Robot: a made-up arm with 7 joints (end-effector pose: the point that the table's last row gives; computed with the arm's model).
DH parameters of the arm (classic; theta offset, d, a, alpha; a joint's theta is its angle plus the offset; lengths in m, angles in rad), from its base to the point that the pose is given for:
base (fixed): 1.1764 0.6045 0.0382 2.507
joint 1: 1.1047 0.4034 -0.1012 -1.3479
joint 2: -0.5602 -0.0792 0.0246 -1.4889
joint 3: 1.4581 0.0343 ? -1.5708
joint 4: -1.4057 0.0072 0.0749 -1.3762
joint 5: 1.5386 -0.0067 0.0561 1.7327
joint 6: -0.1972 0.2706 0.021 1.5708
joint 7: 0 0.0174 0.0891 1.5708
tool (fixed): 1.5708 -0.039 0 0
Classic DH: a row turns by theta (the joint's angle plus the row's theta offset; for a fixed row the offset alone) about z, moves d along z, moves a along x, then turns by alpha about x.
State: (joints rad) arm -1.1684 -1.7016 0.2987 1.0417 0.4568 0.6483 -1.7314
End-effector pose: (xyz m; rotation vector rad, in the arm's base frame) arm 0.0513 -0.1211 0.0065 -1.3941 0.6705 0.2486
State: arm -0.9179 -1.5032 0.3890 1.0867 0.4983 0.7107 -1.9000
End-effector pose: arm 0.0719 0.0003 0.0176 -1.2155 0.6637 0.2536
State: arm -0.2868 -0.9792 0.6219 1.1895 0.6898 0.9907 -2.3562
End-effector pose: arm 0.1988 0.1921 0.1525 -0.9922 0.5012 0.1519
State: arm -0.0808 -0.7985 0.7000 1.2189 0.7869 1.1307 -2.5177
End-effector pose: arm 0.2469 0.2146 0.2106 -0.9954 0.4622 0.0636
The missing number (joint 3, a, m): -0.0271
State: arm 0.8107 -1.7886 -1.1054 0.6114 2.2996 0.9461 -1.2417
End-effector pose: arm 0.0787 0.0140 0.2935 2.2459 -1.1142 1.5707
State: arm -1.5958 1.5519 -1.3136 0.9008 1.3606 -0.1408 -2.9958
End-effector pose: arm 0.2889 -0.0870 0.4930 -1.0415 0.0715 -1.7232
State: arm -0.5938 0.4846 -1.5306 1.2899 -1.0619 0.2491 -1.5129
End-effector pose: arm 0.2158 0.1741 0.3874 0.4713 -1.8142 -0.0062
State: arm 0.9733 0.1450 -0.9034 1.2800 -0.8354 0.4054 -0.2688
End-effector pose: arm 0.4922 0.0237 0.5776 0.9579 -2.2831 -0.0130
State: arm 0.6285 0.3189 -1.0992 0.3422 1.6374 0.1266 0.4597
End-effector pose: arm 0.1494 -0.2680 0.1320 -0.0309 -2.4196 -1.8994
